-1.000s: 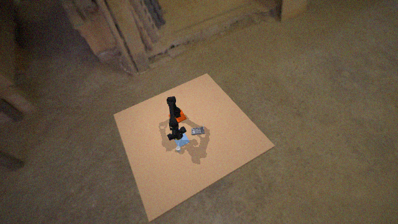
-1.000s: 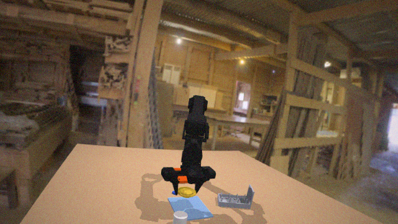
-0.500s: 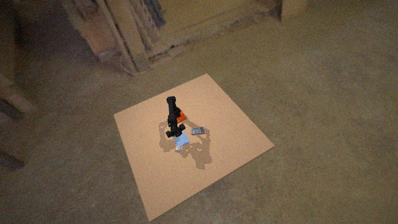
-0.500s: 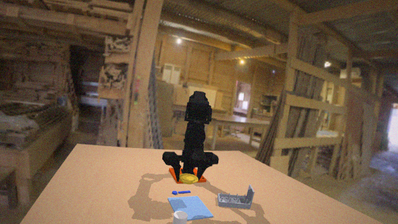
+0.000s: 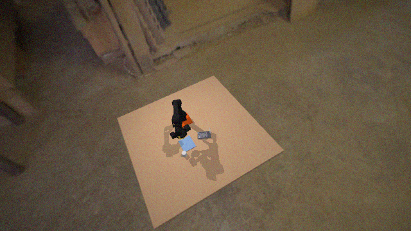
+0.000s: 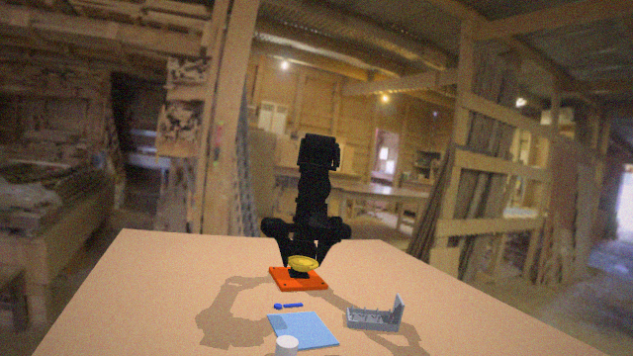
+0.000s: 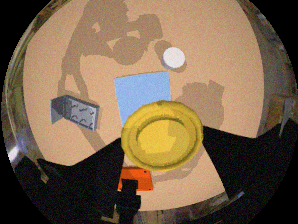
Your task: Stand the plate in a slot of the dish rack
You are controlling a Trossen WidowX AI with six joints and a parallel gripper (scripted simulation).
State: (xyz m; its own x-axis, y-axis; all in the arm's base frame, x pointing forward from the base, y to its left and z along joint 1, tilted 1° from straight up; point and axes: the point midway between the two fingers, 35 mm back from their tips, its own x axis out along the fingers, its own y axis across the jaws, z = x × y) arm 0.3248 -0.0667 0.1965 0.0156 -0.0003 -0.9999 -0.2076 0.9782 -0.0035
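The grey dish rack is 22 cm to the left of my gripper tip, 15 cm below it and 4 cm behind it. From my gripper tip the other things lie so: light blue mat: 17 cm below, 2 cm to the left, 1 cm behind; then white cup: 15 cm below, 10 cm ahead, 3 cm to the right; then yellow plate: 1 cm above.
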